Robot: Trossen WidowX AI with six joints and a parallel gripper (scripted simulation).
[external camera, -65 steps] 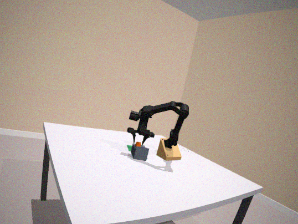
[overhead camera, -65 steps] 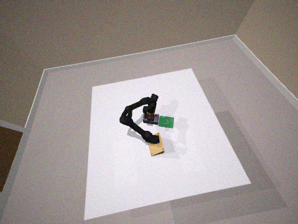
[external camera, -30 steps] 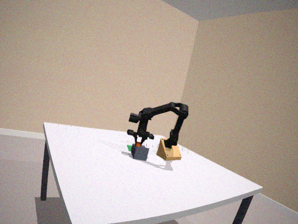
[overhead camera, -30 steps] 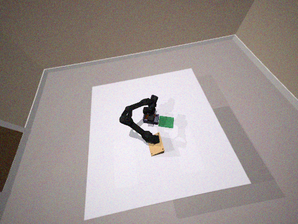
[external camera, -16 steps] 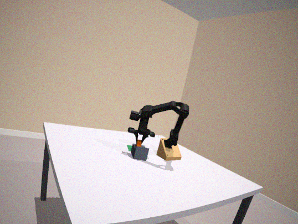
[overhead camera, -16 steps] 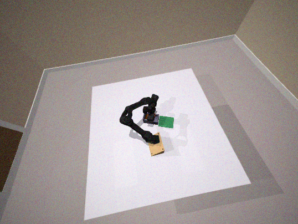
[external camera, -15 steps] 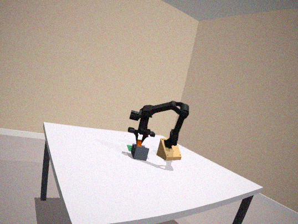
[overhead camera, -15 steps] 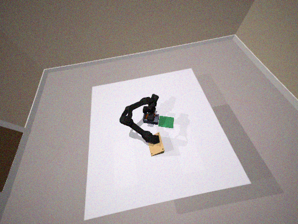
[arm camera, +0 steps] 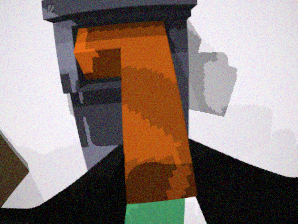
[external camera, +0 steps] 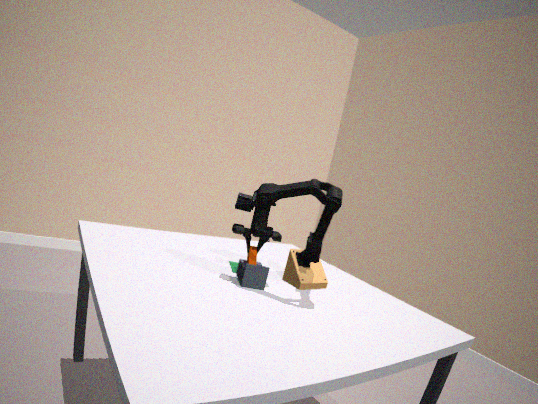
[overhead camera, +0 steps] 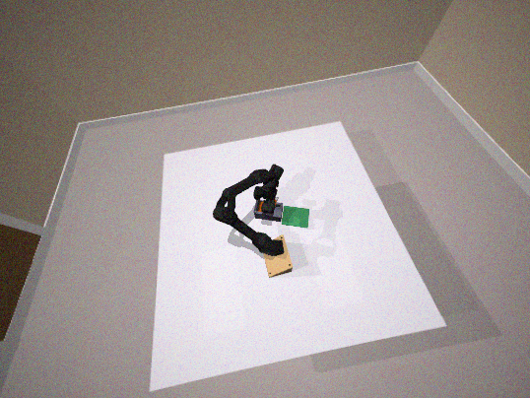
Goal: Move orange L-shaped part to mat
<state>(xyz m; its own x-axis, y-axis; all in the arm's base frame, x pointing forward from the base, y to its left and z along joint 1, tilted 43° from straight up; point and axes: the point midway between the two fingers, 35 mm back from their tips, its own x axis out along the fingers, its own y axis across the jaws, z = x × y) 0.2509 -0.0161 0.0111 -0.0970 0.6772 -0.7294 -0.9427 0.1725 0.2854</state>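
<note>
Now: gripper tip 6 cm past the green mat, 13 cm to the left of it and 12 cm above it. Round my gripper tip: orange L-shaped part (4 cm to the left, 3 cm below).
</note>
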